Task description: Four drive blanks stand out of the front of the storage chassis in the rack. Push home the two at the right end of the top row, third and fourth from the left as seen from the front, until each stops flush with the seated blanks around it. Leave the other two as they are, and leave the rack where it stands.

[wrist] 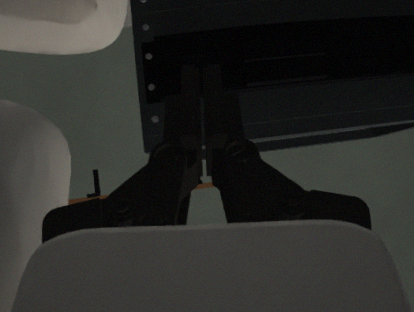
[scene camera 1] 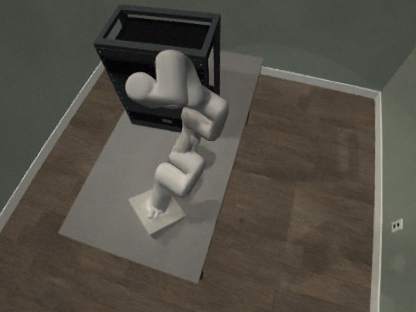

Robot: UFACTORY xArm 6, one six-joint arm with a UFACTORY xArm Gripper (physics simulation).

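Pixels of known places: gripper, between the fingertips: (wrist: pixel 201 89); arm's base, origin of its link: (scene camera 1: pixel 158 206).
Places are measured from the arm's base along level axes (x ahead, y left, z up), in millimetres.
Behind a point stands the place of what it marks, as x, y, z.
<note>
The dark rack (scene camera 1: pixel 145 48) @[498, 103, 546] (wrist: pixel 300 102) @[490, 61, 504] stands upright at the back of the grey table top. In the wrist view its screw-dotted edge runs down left of the fingers. My gripper (wrist: pixel 201 89) @[230, -76, 550] is shut and empty, its tips over a black band across the rack front. Whether they touch anything cannot be told. Faint lines show in that band, right of the tips. The chassis front and the four drive blanks cannot be made out in this darkness. In the scene view the arm (scene camera 1: pixel 172 80) @[95, -179, 820] covers part of the rack front and hides the gripper.
The arm's base plate (scene camera 1: pixel 172 220) @[-51, -89, -10] stands on the grey table top (scene camera 1: pixel 100 200) @[-20, 348, -75]. Pale rounded arm parts (wrist: pixel 30 150) @[231, -160, 567] fill the left side of the wrist view. A thin orange strip (wrist: pixel 86 201) shows beyond the gripper. Walls stand behind and right of the table.
</note>
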